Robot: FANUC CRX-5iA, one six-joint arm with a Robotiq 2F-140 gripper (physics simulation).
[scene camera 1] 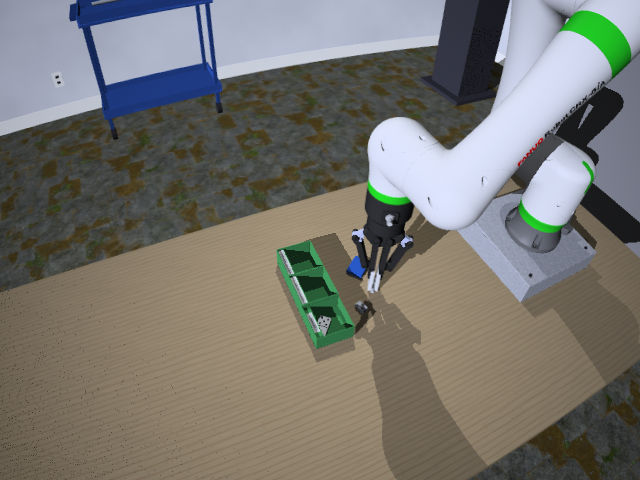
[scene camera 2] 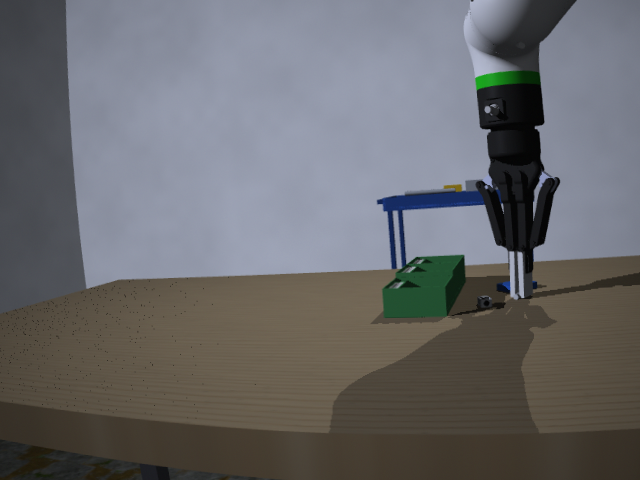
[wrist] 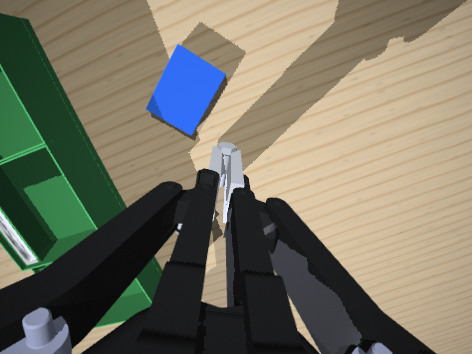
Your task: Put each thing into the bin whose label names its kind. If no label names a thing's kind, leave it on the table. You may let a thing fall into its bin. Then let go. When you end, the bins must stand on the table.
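Where they show: gripper, between the fingertips: (scene camera 1: 372, 286) (scene camera 2: 521, 295) (wrist: 223, 163); arm's base, origin of its link: (scene camera 1: 531, 230).
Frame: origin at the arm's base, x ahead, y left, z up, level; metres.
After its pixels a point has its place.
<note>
My gripper (scene camera 1: 374, 283) {y -0.082, x 0.429, z -0.065 m} (scene camera 2: 520, 290) {y -0.082, x 0.429, z -0.065 m} (wrist: 223, 163) {y -0.082, x 0.429, z -0.065 m} points down, its fingertips low near the table, and is shut on a small pale bolt (wrist: 227, 147) {y -0.096, x 0.419, z -0.056 m}. The bolt's head shows at the fingertips in the wrist view; the fingers hide most of the rest. A blue block (scene camera 1: 355, 267) {y -0.144, x 0.439, z -0.058 m} (scene camera 2: 508, 287) {y -0.122, x 0.445, z -0.060 m} (wrist: 186, 90) {y -0.146, x 0.429, z -0.058 m} lies on the table beside the fingertips. A small grey metal piece (scene camera 1: 361, 306) {y -0.041, x 0.486, z -0.056 m} (scene camera 2: 484, 302) {y -0.029, x 0.485, z -0.061 m} lies between the gripper and the bins. The green three-compartment bins (scene camera 1: 336, 338) {y 0.008, x 0.575, z -0.052 m} (scene camera 2: 416, 303) {y 0.008, x 0.575, z -0.049 m} (wrist: 55, 115) {y -0.170, x 0.518, z -0.044 m} stand on the table; the labels are unreadable. A white domino (scene camera 1: 324, 323) {y -0.037, x 0.579, z -0.054 m} lies in the end compartment nearest scene camera 1.
The wooden table (scene camera 1: 206, 361) {y -0.068, x 0.834, z -0.068 m} (scene camera 2: 258, 361) {y 0.190, x 0.728, z -0.068 m} carries the arm's grey base block (scene camera 1: 496, 248) {y 0.000, x 0.132, z -0.003 m} at the right in scene camera 1. A blue cart (scene camera 1: 155, 93) (scene camera 2: 434, 200) stands beyond the table. A dark pillar (scene camera 1: 465, 51) stands on the floor behind the arm.
</note>
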